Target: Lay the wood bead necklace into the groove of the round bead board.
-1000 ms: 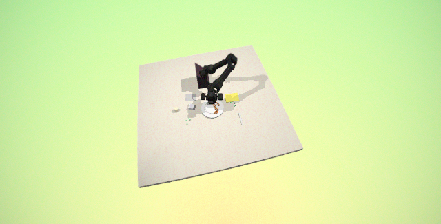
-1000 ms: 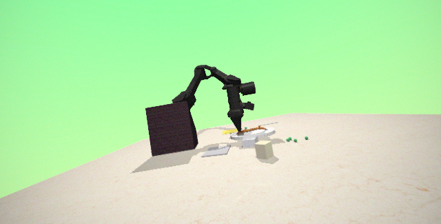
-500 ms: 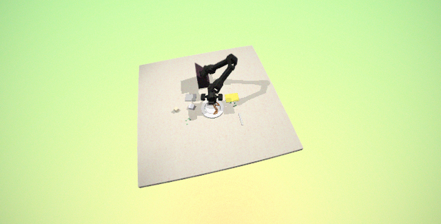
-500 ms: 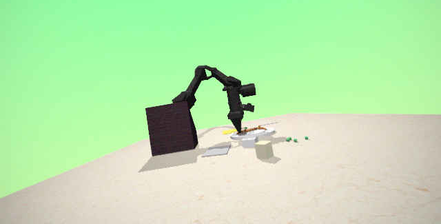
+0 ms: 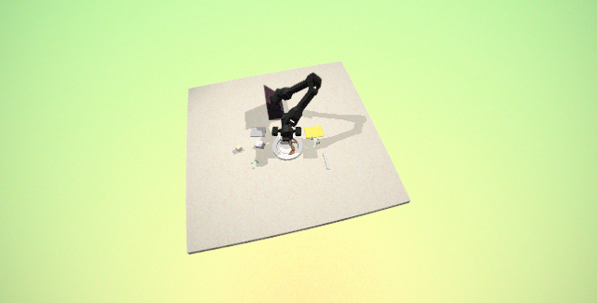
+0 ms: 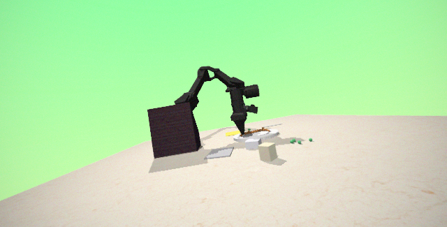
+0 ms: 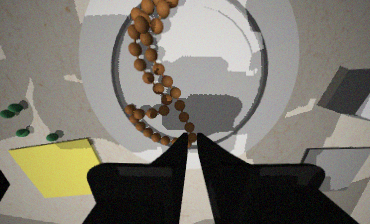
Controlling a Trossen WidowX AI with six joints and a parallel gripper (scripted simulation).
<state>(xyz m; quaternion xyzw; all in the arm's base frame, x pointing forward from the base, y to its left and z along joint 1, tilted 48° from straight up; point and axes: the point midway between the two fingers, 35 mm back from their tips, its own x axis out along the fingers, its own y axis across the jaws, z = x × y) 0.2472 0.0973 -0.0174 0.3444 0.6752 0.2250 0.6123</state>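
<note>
Now: gripper tip 50 mm short of the round white bead board, 10 mm to the left of it and 10 mm above it. From my gripper tip the other things lie so: thin white strip 200 mm ahead, 220 mm to the left, 10 mm below; then yellow card 30 mm behind, 190 mm to the left, 10 mm below; then grey flat plate 100 mm behind, 190 mm to the right, 10 mm below.
</note>
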